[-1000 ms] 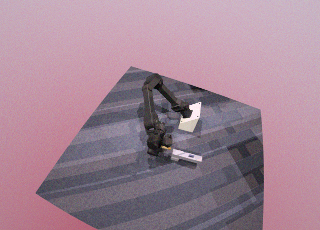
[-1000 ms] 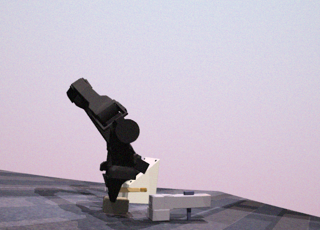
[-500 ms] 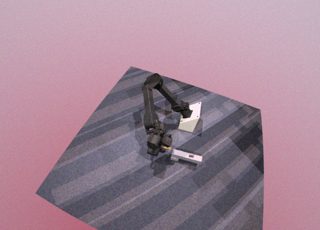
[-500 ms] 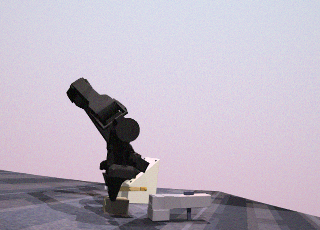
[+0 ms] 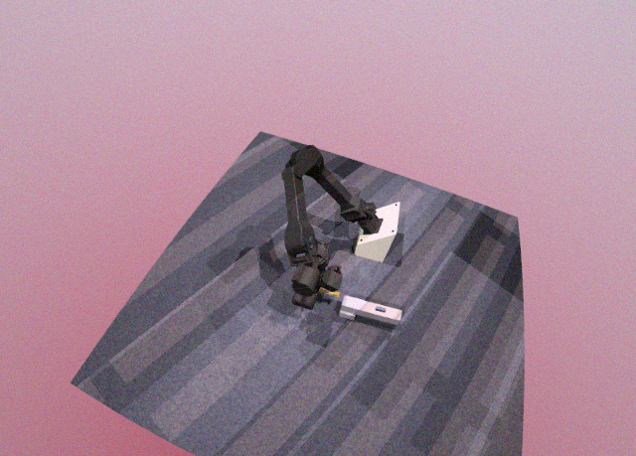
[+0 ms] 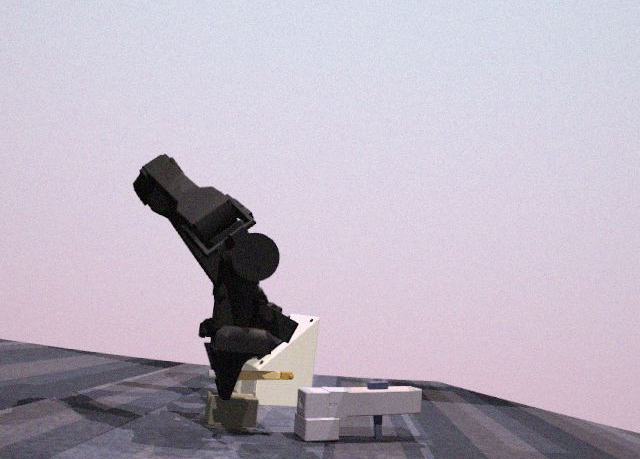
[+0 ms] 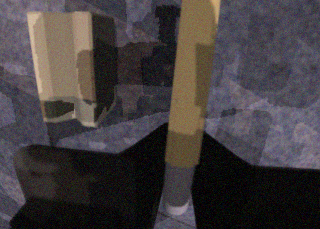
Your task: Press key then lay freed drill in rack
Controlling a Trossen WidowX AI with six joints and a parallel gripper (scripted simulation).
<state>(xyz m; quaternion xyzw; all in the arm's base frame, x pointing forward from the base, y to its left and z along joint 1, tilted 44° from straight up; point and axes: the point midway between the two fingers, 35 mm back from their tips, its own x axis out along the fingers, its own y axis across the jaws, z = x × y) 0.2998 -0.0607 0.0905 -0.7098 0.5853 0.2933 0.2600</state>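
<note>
My gripper tip is 40 mm to the right of the drill and 40 mm below it. From my gripper tip the other things lie so: pale housing block (190 mm to the left, 20 mm behind); then tan block (80 mm behind, 30 mm below, 20 mm to the left); then dark blue key (220 mm to the left, 20 mm behind).
</note>
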